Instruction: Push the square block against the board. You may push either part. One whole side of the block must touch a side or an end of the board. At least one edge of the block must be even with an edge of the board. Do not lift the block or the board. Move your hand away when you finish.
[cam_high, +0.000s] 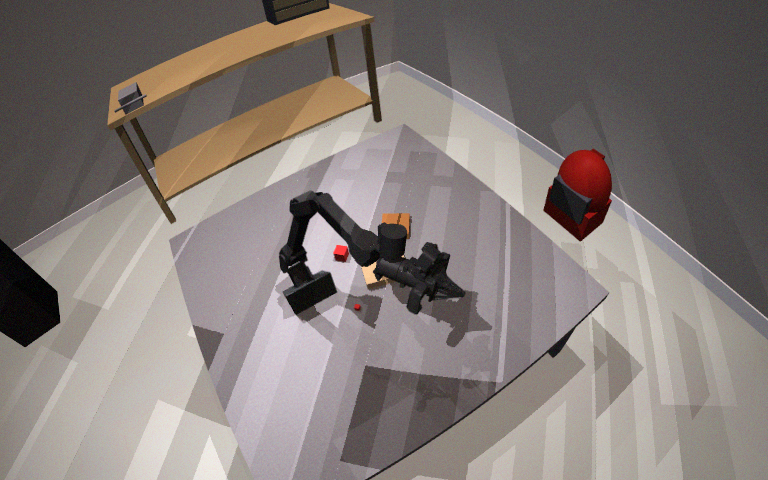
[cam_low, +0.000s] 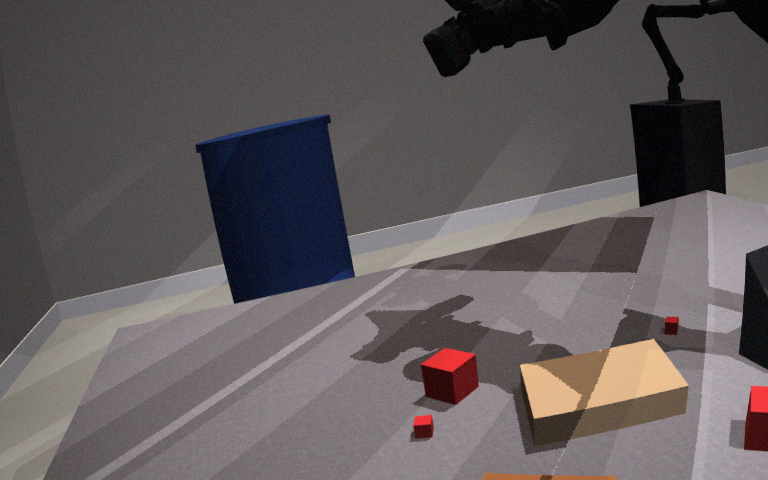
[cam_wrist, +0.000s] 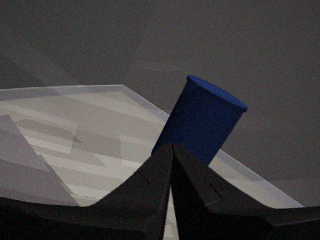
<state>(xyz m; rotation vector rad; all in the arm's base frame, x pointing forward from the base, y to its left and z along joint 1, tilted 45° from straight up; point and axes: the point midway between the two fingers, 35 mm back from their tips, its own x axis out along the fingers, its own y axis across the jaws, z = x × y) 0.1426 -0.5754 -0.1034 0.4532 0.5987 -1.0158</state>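
Now: gripper tip 400 mm to the right of the tan board, 360 mm above it and 60 mm short of it. From my gripper tip the other things lie so: orange square block 530 mm to the left, 360 mm below, 220 mm ahead.
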